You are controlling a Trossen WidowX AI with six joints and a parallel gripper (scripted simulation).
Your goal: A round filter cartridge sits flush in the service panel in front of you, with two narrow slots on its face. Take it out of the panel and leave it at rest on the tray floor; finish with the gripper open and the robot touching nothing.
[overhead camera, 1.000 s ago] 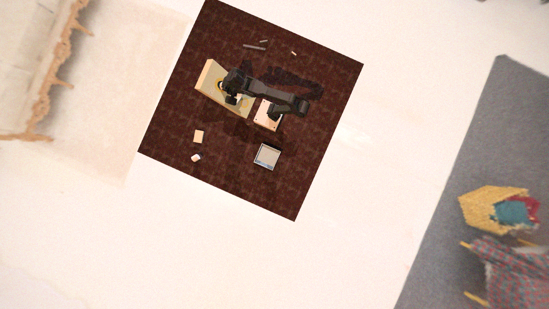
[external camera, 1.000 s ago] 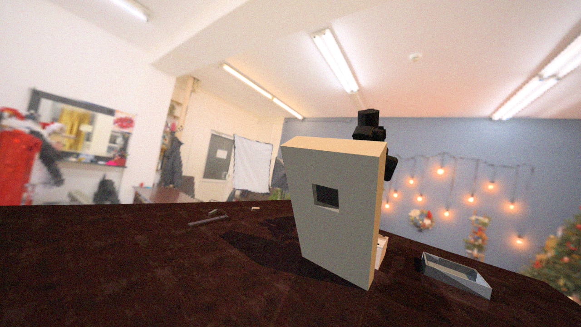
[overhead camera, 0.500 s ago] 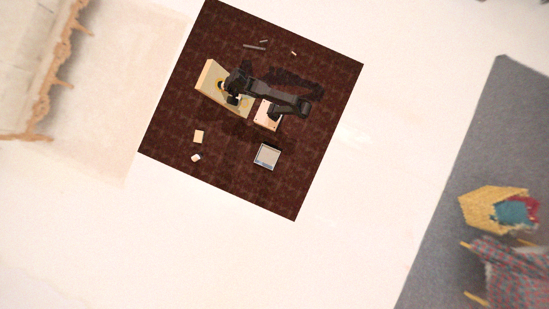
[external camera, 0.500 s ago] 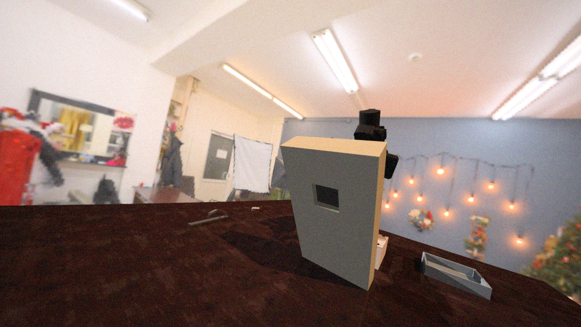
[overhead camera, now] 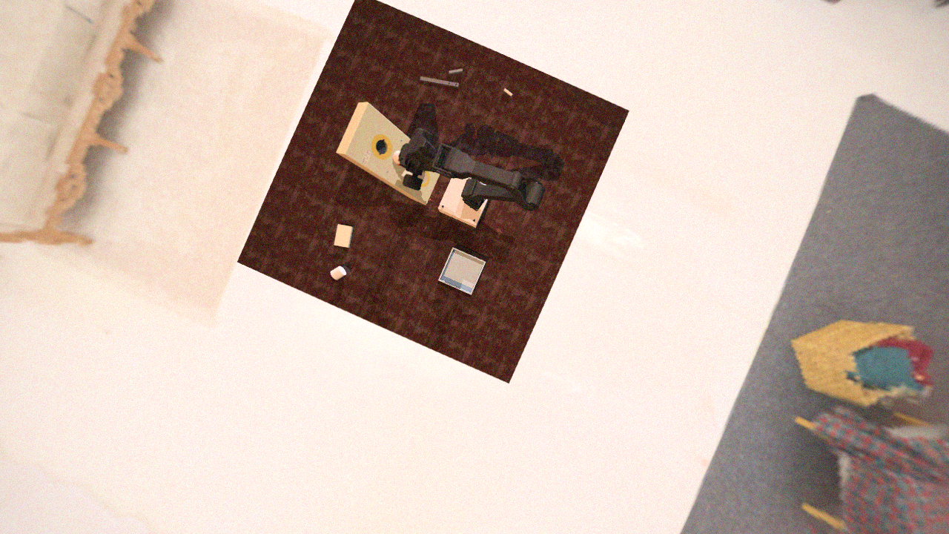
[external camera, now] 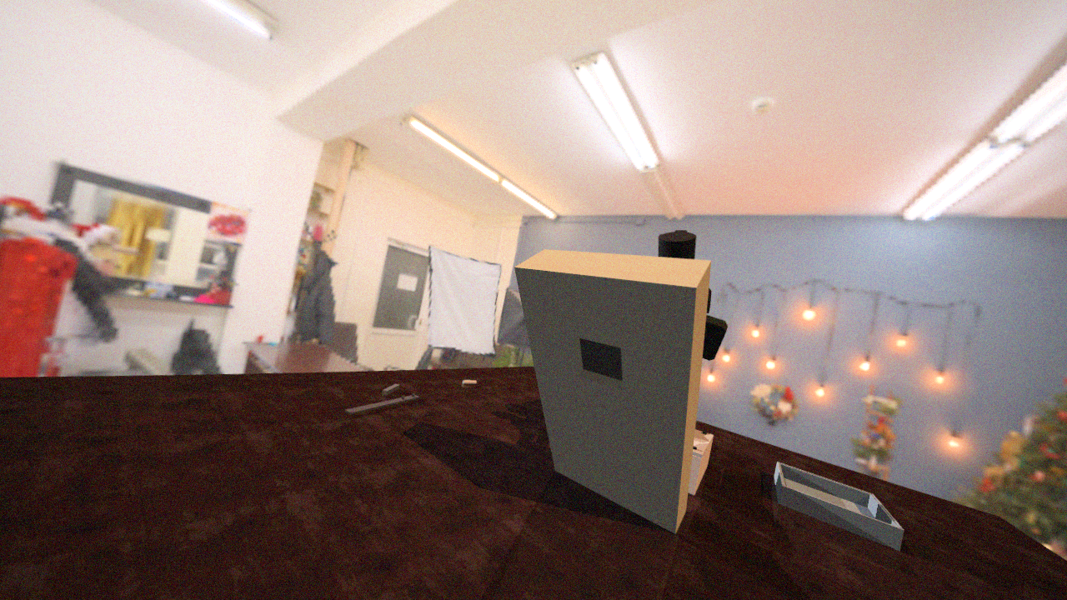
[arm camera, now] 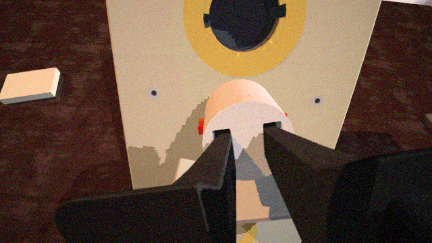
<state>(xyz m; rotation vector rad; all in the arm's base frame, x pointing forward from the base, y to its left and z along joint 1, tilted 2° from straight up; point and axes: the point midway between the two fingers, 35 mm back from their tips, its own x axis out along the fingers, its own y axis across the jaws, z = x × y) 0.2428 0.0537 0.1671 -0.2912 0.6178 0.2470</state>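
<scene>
The round filter cartridge is 1 cm below my gripper tip and 1 cm ahead of it. From my gripper tip the other things lie so: small peg 53 cm to the right, 21 cm below, 11 cm behind; service panel 7 cm below, 4 cm ahead, 1 cm to the left; grey tray 39 cm behind, 21 cm to the left, 20 cm below.
</scene>
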